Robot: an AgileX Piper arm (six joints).
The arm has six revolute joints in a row. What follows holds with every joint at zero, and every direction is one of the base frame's.
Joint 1 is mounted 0.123 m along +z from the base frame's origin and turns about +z.
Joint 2 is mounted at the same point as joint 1 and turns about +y.
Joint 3 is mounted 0.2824 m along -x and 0.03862 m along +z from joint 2 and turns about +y.
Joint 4 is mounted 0.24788 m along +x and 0.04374 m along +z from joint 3 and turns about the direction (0.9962, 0, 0.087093).
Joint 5 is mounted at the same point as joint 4 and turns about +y.
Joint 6 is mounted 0.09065 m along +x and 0.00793 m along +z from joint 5 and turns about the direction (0.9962, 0, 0.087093).
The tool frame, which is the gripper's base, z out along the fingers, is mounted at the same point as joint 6; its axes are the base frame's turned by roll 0, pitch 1.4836 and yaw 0 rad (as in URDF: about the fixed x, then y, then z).
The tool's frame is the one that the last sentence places.
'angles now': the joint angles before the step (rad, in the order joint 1, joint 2, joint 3, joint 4, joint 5, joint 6). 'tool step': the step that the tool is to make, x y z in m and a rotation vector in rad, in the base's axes. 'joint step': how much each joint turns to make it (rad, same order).
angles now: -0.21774, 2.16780, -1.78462, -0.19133, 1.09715, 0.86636
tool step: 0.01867, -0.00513, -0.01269, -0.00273, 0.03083, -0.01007
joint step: 0.00000, 0.10175, -0.13444, -0.00619, 0.06339, 0.00001
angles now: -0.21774, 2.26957, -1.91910, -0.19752, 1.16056, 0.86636
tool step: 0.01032, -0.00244, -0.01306, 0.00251, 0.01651, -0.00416
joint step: 0.00000, 0.06473, -0.06958, -0.00001, 0.02194, 0.00000
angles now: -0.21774, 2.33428, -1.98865, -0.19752, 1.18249, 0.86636
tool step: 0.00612, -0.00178, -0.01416, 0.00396, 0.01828, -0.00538
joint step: -0.00073, 0.04993, -0.03947, -0.00001, 0.00897, 0.00303
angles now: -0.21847, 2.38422, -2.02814, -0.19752, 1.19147, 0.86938
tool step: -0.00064, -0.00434, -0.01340, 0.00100, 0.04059, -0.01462
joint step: -0.00735, 0.03221, -0.00937, -0.00782, 0.01847, 0.00601
